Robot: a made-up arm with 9 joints. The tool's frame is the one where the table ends. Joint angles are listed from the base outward.
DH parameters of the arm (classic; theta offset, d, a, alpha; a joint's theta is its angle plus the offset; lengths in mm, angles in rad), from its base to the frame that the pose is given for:
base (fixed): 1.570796 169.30 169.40 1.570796
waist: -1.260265 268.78 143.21 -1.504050
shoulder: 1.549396 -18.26 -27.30 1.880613
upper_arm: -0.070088 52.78 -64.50 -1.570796
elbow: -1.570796 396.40 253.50 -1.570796
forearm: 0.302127 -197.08 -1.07 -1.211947
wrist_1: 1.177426 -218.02 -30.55 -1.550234
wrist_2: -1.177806 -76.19 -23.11 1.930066
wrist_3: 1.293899 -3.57 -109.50 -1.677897
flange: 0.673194 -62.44 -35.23 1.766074
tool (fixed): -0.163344 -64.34 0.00 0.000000
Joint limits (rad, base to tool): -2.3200..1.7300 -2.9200..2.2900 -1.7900..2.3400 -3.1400..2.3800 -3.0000..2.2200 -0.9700..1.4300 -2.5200..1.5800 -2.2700..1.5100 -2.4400..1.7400
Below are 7 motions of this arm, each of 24 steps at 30 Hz.
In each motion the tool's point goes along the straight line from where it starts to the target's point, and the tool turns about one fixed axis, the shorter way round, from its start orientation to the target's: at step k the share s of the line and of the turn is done. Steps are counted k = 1, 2, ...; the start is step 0. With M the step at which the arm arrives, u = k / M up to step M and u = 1 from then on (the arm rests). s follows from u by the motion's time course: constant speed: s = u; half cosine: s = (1 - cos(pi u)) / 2; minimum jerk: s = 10 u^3 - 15 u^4 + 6 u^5.
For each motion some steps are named. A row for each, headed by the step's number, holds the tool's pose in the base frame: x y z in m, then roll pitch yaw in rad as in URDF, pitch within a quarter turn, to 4 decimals.
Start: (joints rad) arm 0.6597 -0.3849 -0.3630 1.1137 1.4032 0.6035 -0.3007 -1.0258 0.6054
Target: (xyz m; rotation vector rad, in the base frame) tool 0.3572 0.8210 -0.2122 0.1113 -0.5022 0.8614
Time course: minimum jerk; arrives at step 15
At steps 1, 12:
1: 0.1797 0.7581 -0.4522 0.4600 -0.1611 0.6568
12: 0.3469 0.8173 -0.2261 -0.0810 -0.4705 0.8887

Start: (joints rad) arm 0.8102 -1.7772 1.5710 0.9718 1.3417 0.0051 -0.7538 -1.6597 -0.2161
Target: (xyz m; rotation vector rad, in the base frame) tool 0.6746 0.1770 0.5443 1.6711 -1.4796 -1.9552
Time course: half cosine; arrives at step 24
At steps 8, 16, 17, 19, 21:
8: 0.8597 -0.0662 0.3357 0.8438 0.7419 3.1084
16: 0.7363 0.0959 0.4748 1.4576 0.8006 -2.4099
17: 0.7229 0.1136 0.4899 1.5233 0.7866 -2.3278
19: 0.7001 0.1435 0.5156 1.6280 0.7546 -2.1949
21: 0.6840 0.1647 0.5337 1.6961 0.7262 -2.1066

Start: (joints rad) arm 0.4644 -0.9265 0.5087 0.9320 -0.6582 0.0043 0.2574 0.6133 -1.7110
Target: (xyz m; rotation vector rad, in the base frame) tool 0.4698 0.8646 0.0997 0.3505 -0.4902 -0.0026
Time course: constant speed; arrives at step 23
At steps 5, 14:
5: 0.8553 0.6492 0.1918 1.9222 -0.6356 -2.6035
14: 0.6626 0.7569 0.1458 1.0339 -0.9785 -1.2430

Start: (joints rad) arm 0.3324 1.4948 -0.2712 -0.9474 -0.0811 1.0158 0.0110 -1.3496 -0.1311
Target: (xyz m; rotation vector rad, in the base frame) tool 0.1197 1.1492 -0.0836 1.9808 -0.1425 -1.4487
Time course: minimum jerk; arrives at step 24
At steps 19, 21, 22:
19: 0.1152 1.1520 -0.0621 1.9245 0.9047 -0.8140
21: 0.1186 1.1499 -0.0783 1.8637 0.9302 -0.8617
22: 0.1193 1.1494 -0.0819 1.8494 0.9357 -0.8731

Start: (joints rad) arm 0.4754 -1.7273 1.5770 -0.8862 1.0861 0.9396 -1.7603 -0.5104 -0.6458
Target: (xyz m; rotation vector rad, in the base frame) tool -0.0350 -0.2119 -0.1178 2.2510 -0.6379 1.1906
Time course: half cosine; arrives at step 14
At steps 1, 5, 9, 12, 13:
1: -0.0344 -0.3172 -0.0837 2.6043 -0.1816 -0.1976
5: -0.0346 -0.2884 -0.0930 2.6204 -0.4094 -0.2148
9: -0.0348 -0.2421 -0.1080 2.6636 -0.7740 -0.2594
12: -0.0350 -0.2172 -0.1161 2.7073 -0.9692 -0.3037
13: -0.0350 -0.2132 -0.1174 2.7168 -1.0000 -0.3133

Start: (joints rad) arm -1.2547 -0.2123 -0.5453 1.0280 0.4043 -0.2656 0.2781 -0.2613 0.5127
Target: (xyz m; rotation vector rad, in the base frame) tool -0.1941 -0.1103 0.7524 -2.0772 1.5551 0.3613
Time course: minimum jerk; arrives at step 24
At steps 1, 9, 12, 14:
1: -0.1989 -0.4379 -0.3690 -1.3721 0.2242 -0.7559
9: -0.1976 -0.3479 -0.0609 -1.7439 0.3631 -0.8183
12: -0.1965 -0.2742 0.1913 -2.0702 0.4535 -0.9108
14: -0.1958 -0.2239 0.3635 -2.3051 0.4967 -0.9928

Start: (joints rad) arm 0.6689 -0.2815 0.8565 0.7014 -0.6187 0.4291 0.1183 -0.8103 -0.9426
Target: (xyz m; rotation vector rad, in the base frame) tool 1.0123 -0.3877 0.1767 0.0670 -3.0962 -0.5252
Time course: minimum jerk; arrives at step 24
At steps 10, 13, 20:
10: 1.0678 0.3332 0.0912 1.5720 0.2238 -2.8946
13: 1.0482 0.0781 0.1214 2.0071 0.1193 -2.9341
20: 1.0153 -0.3485 0.1721 2.7380 0.0107 -3.0827

